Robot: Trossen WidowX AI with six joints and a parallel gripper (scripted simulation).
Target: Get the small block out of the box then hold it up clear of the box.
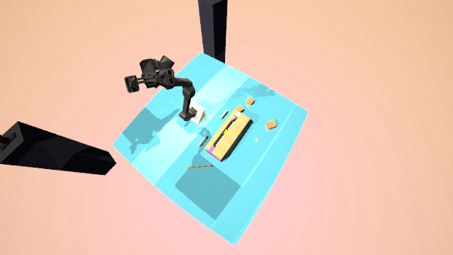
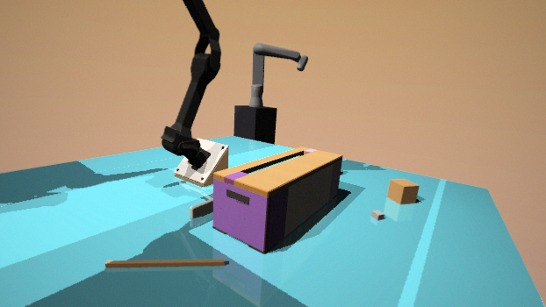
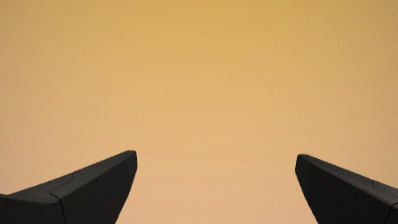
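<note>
Now: gripper tip 170 mm short of the yellow block, 250 mm to the right of it and 700 mm above it. The rest, counted from my gripper tip: box (150 mm ahead, 240 mm to the left, 720 mm below); then grey piece (390 mm ahead, 390 mm to the left, 780 mm below); then thin wooden stick (190 mm ahead, 80 mm to the right, 780 mm below).
</note>
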